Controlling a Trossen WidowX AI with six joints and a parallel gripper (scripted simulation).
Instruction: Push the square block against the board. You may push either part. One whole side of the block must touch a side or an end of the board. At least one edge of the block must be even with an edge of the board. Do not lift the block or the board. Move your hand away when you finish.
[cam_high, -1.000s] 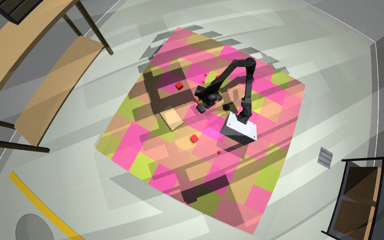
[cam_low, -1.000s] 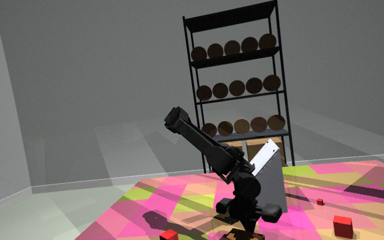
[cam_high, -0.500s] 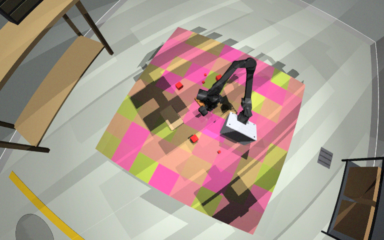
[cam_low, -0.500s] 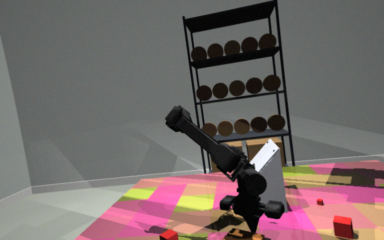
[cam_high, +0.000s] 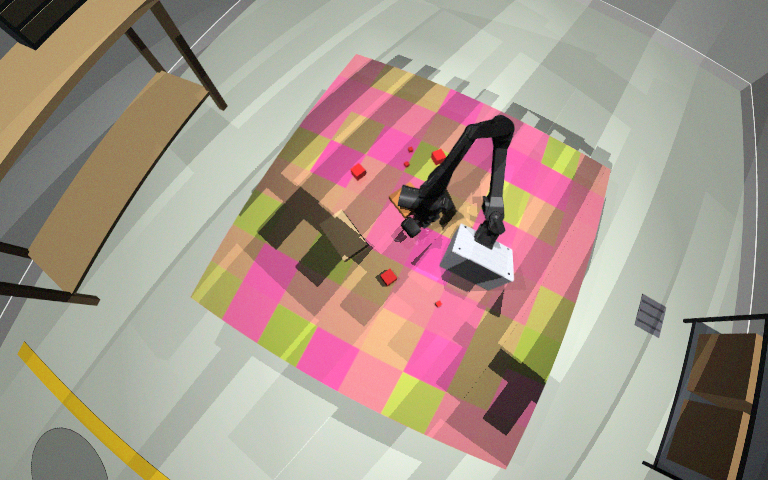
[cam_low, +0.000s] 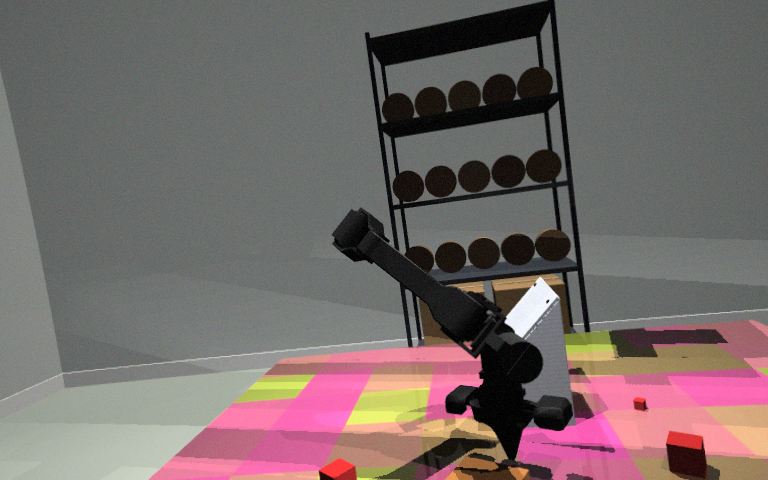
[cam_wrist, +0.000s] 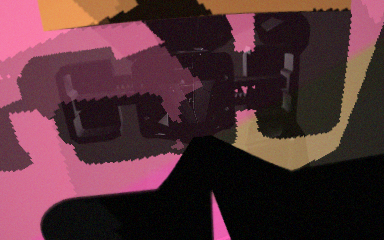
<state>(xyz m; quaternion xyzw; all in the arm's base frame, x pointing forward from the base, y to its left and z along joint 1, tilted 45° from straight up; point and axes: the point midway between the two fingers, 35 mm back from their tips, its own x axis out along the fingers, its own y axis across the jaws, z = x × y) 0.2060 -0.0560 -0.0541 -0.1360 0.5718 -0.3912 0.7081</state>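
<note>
My gripper tip is 9 cm short of the square block, 4 cm to the left of it and 1 cm below it. Round my gripper tip: tan board: 23 cm ahead, 19 cm to the left, 1 cm above.
</note>
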